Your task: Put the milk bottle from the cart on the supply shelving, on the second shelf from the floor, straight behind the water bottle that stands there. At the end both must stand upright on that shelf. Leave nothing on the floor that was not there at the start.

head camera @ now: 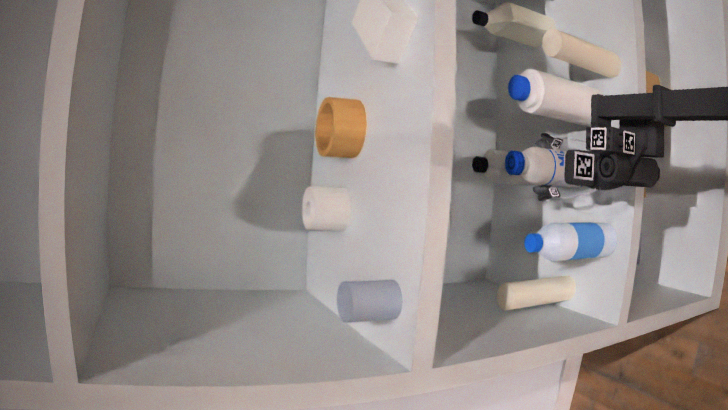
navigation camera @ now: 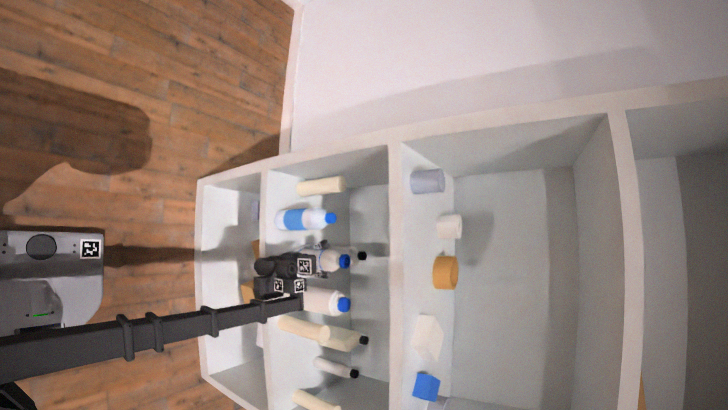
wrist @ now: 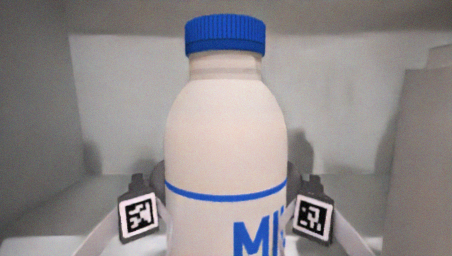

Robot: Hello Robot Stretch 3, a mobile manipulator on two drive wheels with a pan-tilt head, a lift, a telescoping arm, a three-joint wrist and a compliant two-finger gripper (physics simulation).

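Frame: origin at the robot's base, x ahead, y left, z up, level; centimetres.
Seen in the pictures: robot's base, origin of the base link: (navigation camera: 42,245).
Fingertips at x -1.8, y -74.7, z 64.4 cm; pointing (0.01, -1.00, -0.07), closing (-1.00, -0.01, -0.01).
Observation:
Offsets run from my fingertips to a thing's top centre. "spot": to the spot under its first point. Level surfaces: height alone.
The milk bottle @(dx -0.1, dy +4.2, dz +10.2 cm) (head camera: 540,165) (navigation camera: 331,259) (wrist: 225,125), white with a blue cap, is upright inside the bottle compartment of the shelving. My gripper (head camera: 549,167) (navigation camera: 321,260) (wrist: 225,179) is shut on it, one finger on each side. Its base is hidden, so contact with the shelf @(dz -11.0 cm) (head camera: 590,285) cannot be told. The water bottle @(dx +12.6, dy +11.0, dz +10.6 cm) (head camera: 588,241) (navigation camera: 294,219), with a blue cap and blue label, stands upright on that shelf, to the left of the milk bottle and apart from it. It does not show in the wrist view.
A large white bottle @(dx -13.0, dy +5.6, dz +11.0 cm) (head camera: 557,100) (navigation camera: 323,300) (wrist: 422,160) stands close right of the gripper. A black-capped bottle @(spot: dx +0.5, dy -10.6, dz +6.6 cm) (head camera: 479,164) (navigation camera: 361,255) stands behind the milk bottle. A cream cylinder @(dx +24.0, dy +1.8, dz +6.8 cm) (head camera: 537,293) (navigation camera: 320,185) stands near the left wall. My arm (navigation camera: 173,328) reaches in from the front.

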